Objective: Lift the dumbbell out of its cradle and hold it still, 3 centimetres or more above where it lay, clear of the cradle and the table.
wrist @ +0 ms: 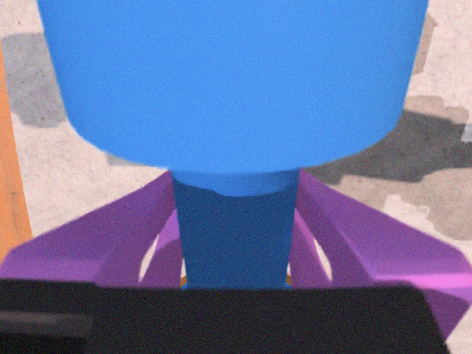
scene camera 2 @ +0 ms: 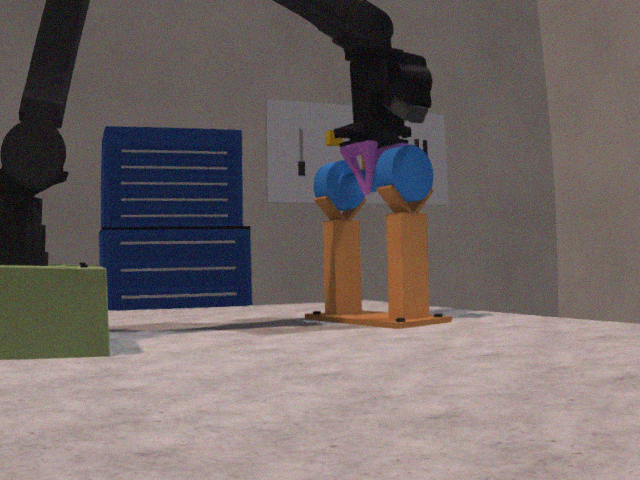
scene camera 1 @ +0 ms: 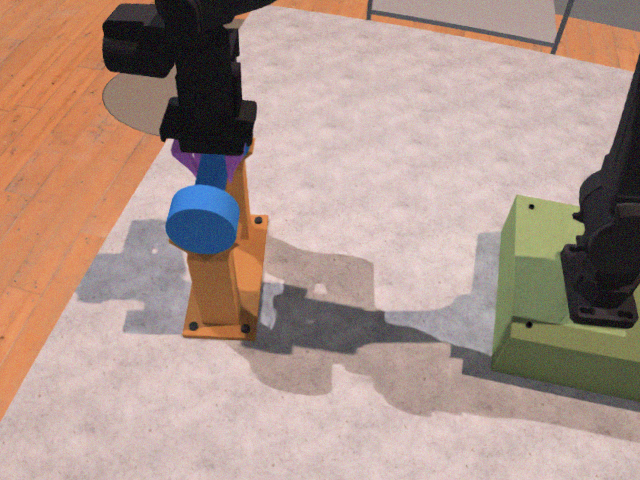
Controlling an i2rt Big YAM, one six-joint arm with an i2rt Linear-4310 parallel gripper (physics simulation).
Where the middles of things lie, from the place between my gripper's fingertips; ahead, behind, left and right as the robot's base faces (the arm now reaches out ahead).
Right now my hand is 90 mm above the orange cradle [scene camera 2: 407,243] and 10 mm to the right of it. Also, from my hand: blue dumbbell [scene camera 1: 203,218]: 20 mm above, 10 mm to the left.
